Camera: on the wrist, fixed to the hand. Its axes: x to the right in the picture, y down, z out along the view.
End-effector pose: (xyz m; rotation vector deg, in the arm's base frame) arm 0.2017 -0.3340 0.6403 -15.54 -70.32 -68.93
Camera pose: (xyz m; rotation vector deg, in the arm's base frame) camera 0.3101 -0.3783 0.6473 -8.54 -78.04 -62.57
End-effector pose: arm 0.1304 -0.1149 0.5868 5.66 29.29 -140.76
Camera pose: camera 0.1564 -0.1416 0.4756 7.31 15.54 -143.74
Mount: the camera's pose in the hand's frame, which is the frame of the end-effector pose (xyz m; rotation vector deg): 0.0151 0.0724 -0.0910 10.51 -2.01 -0.73
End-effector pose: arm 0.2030 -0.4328 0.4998 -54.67 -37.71 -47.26
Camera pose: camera 0.2832 -0.4947 0.4407 -45.86 -43.40 -42.78
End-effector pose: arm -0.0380 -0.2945 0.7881 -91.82 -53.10 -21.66
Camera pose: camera 0.0470 -0.3740 0.7732 -82.51 -55.61 -15.26
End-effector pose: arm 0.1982 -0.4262 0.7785 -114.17 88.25 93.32
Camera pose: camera 0.2005 -0.5280 0.8366 -106.88 91.53 83.17
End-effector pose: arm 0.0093 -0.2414 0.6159 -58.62 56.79 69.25
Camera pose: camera -0.0657 -0.3206 0.5730 -49.28 59.93 63.02
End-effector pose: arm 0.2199 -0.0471 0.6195 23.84 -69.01 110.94
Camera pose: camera 0.1665 0.0217 0.5410 31.73 -59.98 117.09
